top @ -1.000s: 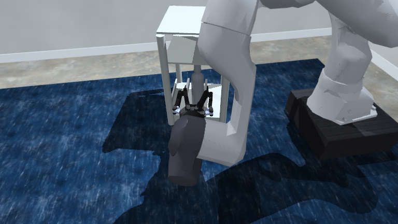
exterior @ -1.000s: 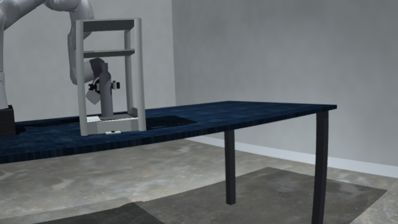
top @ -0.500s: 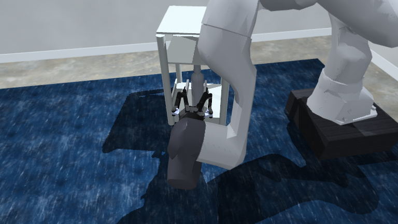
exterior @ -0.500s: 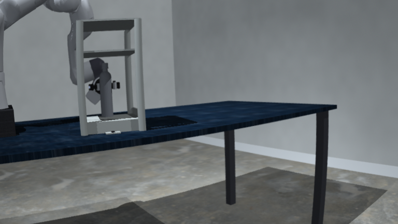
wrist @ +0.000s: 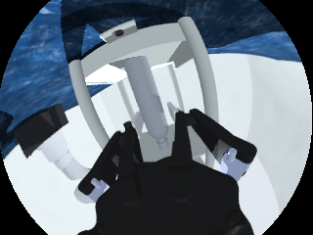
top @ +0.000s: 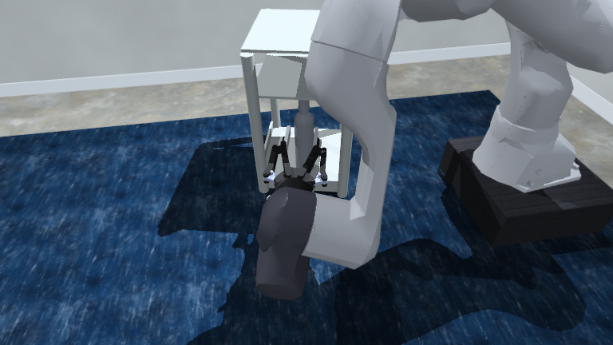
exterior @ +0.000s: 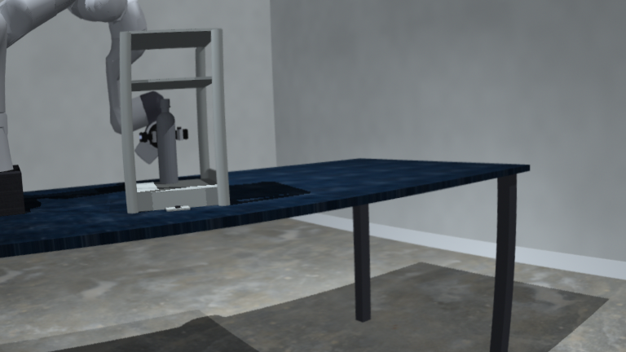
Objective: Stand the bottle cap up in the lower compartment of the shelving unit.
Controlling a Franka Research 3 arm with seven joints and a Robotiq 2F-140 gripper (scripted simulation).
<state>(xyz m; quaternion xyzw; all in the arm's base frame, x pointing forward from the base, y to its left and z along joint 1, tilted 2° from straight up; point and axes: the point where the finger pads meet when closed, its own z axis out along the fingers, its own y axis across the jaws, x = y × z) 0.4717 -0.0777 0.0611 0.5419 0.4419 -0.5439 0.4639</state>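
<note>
My hand is 20 mm past the white shelving unit, 80 mm to the left of it and 40 mm below it.
</note>
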